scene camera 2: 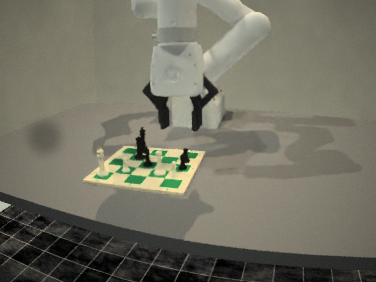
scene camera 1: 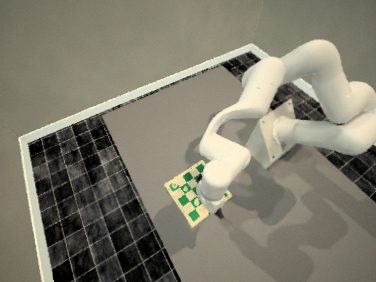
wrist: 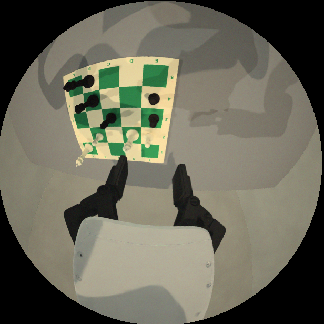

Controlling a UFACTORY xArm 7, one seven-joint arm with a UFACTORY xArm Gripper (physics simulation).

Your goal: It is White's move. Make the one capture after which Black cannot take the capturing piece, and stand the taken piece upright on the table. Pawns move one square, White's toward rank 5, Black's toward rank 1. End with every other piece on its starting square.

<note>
In view: my gripper (scene camera 2: 180,128).
My gripper shows as well in the wrist view (wrist: 151,167).
</note>
